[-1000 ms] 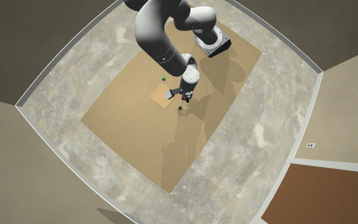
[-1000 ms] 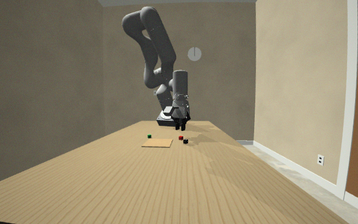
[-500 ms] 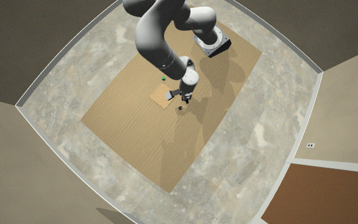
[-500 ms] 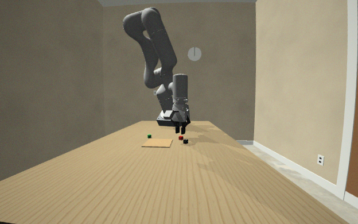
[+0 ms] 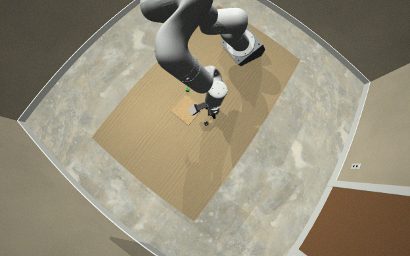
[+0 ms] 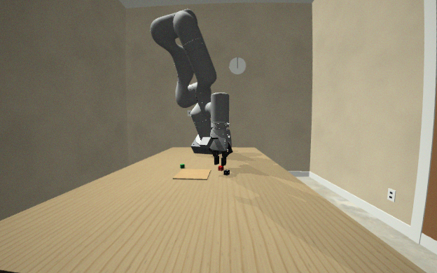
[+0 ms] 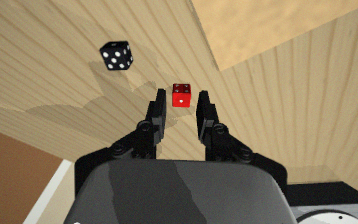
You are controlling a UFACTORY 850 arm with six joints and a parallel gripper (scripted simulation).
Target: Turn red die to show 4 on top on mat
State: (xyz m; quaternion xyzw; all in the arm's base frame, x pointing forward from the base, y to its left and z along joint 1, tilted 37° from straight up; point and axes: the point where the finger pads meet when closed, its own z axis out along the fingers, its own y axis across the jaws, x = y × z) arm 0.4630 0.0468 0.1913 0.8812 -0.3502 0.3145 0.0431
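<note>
The red die lies 4 cm below my hand. The rest, counted from my hand: black die 7 cm ahead, 4 cm below, 1 cm to the left; then green die 18 cm to the right, 9 cm behind, 4 cm below; then tan mat 13 cm to the right, 5 cm below, 3 cm ahead.
</note>
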